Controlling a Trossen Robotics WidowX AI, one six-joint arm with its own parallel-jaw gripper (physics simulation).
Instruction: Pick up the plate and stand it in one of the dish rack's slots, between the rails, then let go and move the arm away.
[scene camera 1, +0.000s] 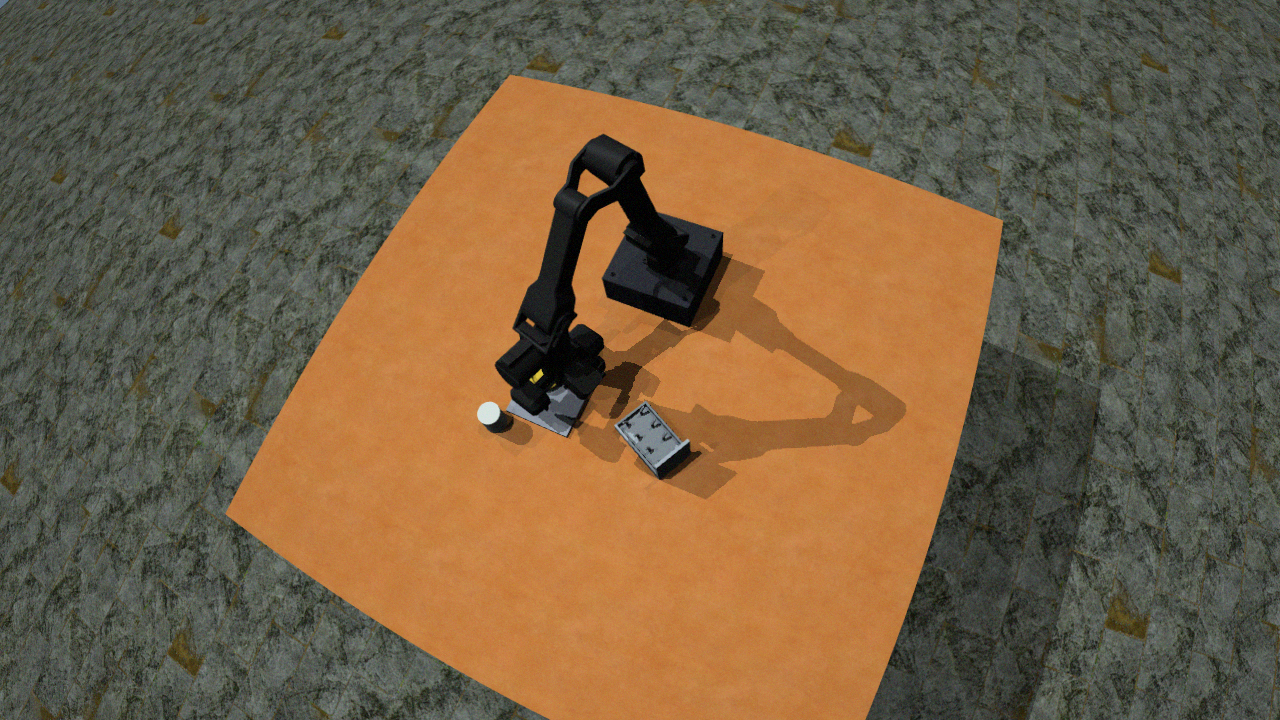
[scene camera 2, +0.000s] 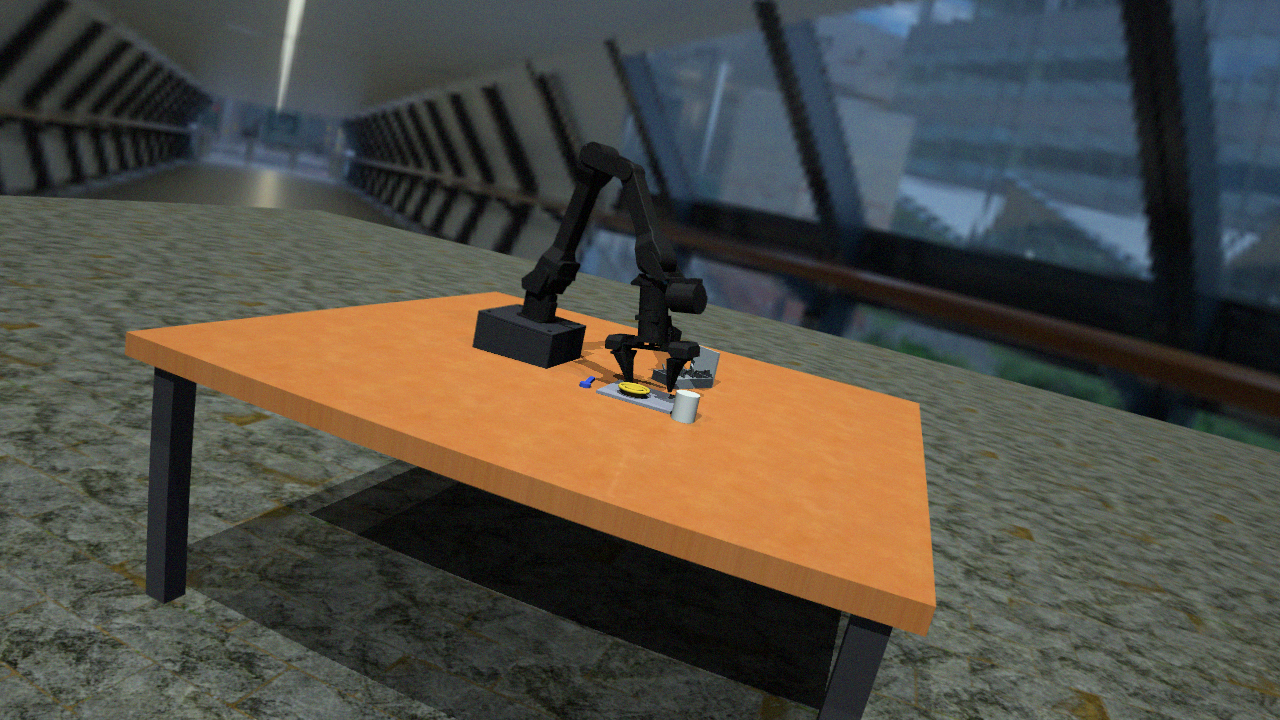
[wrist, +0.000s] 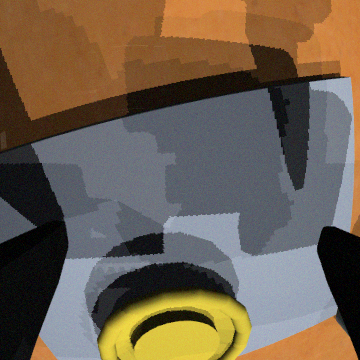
my gripper: open, touches a grey mat
a grey dish rack: on the table
a white cup: on the table
